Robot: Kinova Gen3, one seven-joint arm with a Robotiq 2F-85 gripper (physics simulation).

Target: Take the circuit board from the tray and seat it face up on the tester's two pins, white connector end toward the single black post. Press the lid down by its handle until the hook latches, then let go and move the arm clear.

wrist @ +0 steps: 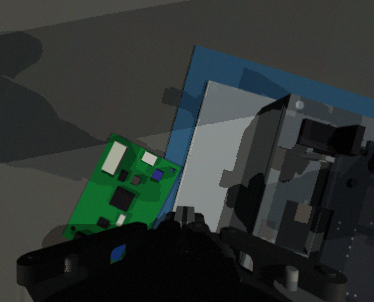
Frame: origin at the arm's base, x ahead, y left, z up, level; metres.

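Where they show: gripper, between the fingertips: (185,218).
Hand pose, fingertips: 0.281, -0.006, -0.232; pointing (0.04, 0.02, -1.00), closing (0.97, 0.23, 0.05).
Each offset is from my fingertips to the top centre of the thing, as dx, dy, dz. "pt": to the spot under its first point. Level surfaces: height alone.
The green circuit board {-0.059, -0.012, -0.024} (100,192) lies component side up at the left, its right edge along or over the edge of the tester's blue base. Its long white connector {-0.074, +0.027, -0.025} (115,158) is at the upper left end; the lower end is hidden by my gripper. My gripper (185,218) is shut with nothing between the fingertips, which appear in front of the area between the board and the tester. The tester {pt +0.002, +0.037, -0.030} (197,170) fills the right side, partly cut off. A black latch-like block {pt +0.056, +0.080, +0.056} (327,136) stands near its top. The lid and its handle cannot be made out.
The blue base (220,67) extends around the tester's upper and left sides. A dark raised block {pt +0.110, +0.005, -0.030} (295,232) stands on the tester at the lower right. The grey table {dz -0.036} (100,75) lies beyond the base, with dark shadows across it.
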